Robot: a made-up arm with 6 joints.
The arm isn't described. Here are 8 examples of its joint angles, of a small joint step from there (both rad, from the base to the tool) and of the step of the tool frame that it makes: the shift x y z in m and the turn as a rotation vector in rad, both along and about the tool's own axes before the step.
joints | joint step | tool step
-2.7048 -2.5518 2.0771 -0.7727 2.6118 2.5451 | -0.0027 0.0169 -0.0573 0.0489 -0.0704 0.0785 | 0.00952 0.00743 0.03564 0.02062 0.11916 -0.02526
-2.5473 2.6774 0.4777 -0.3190 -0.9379 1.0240 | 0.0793 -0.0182 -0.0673 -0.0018 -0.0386 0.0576 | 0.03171 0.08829 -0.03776 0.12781 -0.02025 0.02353
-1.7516 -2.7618 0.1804 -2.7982 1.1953 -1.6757 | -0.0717 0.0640 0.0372 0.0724 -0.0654 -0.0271 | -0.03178 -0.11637 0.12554 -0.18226 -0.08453 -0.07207
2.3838 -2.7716 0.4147 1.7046 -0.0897 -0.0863 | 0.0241 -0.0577 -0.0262 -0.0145 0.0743 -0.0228 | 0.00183 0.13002 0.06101 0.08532 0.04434 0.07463
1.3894 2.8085 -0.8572 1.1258 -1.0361 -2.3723 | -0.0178 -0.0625 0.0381 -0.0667 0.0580 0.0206 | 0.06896 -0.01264 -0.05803 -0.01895 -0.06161 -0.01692
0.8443 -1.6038 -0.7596 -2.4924 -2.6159 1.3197 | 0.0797 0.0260 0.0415 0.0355 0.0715 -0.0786 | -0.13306 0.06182 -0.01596 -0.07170 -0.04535 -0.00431
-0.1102 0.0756 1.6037 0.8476 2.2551 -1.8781 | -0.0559 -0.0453 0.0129 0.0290 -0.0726 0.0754 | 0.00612 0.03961 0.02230 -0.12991 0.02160 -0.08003
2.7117 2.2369 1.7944 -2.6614 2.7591 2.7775 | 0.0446 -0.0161 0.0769 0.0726 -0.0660 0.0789 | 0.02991 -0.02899 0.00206 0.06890 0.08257 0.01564
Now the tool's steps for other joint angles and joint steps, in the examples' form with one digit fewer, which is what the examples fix.
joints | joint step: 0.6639 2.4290 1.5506 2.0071 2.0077 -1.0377 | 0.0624 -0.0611 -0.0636 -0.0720 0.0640 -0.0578
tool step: 0.0338 0.0848 -0.0490 -0.0325 0.1474 0.1557
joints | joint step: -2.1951 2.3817 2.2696 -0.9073 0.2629 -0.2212 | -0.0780 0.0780 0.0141 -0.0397 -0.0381 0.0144
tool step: 0.0311 0.0547 -0.0293 0.0873 -0.0798 0.0484
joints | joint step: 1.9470 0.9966 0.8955 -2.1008 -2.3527 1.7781 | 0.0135 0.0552 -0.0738 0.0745 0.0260 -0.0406
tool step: 0.0093 -0.0575 -0.0051 -0.0312 -0.0603 0.0912
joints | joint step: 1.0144 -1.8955 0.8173 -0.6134 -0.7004 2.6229 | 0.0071 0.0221 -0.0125 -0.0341 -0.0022 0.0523
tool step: 0.0251 -0.0243 0.0032 -0.0180 0.0085 -0.0309
